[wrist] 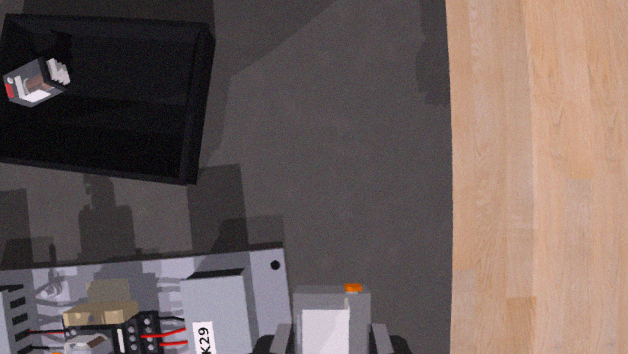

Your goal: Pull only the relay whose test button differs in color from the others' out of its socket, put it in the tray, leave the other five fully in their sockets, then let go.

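Places are measured from the arm's base along level axes (x ahead, y left, z up), in centimetres.
Pixels of known places: gripper, fingertip midpoint: (331, 347).
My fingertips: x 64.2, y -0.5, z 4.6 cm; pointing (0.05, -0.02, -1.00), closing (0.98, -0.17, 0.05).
Behind a point stands the place of what it marks.
My gripper (331, 341) @(z 4.6, x 64.2, y -0.5 cm) is shut on a relay (325, 327) @(z 6.1, x 64.1, y 0.8 cm) with a clear grey housing, a white label and an orange test button, at the bottom of the view. The relay stands upright between the fingers; its lower end is hidden. The black tray (199, 107) @(z -8.9, x 57.7, y 13.0 cm) is at the upper left. Another relay (36, 85) @(z -7.7, x 45.8, y 16.8 cm), with a red button, lies on its side in it, its pale pins pointing right. At the bottom left, part of a seated relay (85, 346) @(z -3.7, x 49.0, y -1.4 cm) shows in a black socket (142, 332) @(z -8.7, x 50.8, y -2.2 cm), with a bit of orange at the frame's edge. The other sockets do not show.
The light grey panel (269, 295) @(z -10.4, x 60.2, y -1.2 cm) runs along the bottom left, with a raised grey box (217, 300) @(z -6.4, x 57.3, y -0.2 cm) marked K29, a tan block (100, 312) @(z -6.7, x 48.9, y 0.0 cm) and red and black wires. A dark mat (350, 150) @(z -10.7, x 67.9, y 8.3 cm) lies under tray and panel, with wooden table (540, 150) at the right.
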